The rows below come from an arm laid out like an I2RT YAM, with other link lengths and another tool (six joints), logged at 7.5 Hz.
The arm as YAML. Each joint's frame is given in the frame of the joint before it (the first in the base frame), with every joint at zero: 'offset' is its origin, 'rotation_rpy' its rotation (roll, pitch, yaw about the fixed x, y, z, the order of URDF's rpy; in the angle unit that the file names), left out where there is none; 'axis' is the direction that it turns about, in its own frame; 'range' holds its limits. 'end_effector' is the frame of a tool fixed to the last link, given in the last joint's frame.
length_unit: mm
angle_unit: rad
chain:
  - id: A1
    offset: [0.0, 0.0, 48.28]
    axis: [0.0, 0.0, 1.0]
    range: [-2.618, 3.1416]
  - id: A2
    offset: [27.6, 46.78, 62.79]
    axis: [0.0, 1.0, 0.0]
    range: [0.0, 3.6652]
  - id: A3
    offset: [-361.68, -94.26, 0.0]
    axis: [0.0, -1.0, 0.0]
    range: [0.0, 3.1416]
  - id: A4
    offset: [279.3, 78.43, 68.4]
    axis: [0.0, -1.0, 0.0]
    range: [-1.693, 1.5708]
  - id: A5
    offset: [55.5, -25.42, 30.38]
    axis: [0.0, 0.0, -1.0]
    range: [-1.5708, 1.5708]
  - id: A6
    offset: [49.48, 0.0, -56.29]
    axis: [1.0, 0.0, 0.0]
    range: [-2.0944, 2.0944]
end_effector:
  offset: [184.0, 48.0, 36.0]
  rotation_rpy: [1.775, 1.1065, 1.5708]
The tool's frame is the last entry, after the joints.
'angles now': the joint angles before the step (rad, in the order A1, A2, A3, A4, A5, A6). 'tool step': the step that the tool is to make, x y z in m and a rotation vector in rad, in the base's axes. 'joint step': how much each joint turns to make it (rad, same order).
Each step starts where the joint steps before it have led.
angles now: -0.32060 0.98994 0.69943 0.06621 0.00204 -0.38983
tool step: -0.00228 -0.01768 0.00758 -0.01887 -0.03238 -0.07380
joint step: 0.00001 -0.00903 -0.01109 0.03846 0.07382 0.00757
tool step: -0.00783 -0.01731 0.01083 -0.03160 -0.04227 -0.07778
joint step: -0.00002 -0.02475 -0.01798 0.04378 0.07942 -0.00388
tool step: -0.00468 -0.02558 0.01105 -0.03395 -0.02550 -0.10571
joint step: -0.00005 0.00354 0.00417 0.03675 0.10778 -0.01175
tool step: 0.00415 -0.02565 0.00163 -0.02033 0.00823 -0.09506
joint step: 0.00007 0.04632 0.01911 0.02981 0.09683 -0.01303
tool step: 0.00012 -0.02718 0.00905 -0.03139 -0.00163 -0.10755
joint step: -0.00002 0.04076 0.02836 0.03258 0.10968 -0.02161
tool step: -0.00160 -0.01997 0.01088 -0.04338 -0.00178 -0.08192
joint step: -0.00151 0.02866 0.02092 0.04319 0.08269 -0.04097
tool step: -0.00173 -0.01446 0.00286 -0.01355 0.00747 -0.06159
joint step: -0.00125 0.02451 0.01705 0.01315 0.06089 -0.01540
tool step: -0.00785 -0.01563 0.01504 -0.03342 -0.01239 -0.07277
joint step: -0.00624 0.00916 0.02184 0.02994 0.06693 -0.03344
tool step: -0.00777 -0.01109 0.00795 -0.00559 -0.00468 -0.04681
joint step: -0.01387 0.00160 0.02044 -0.00915 0.03289 -0.00535
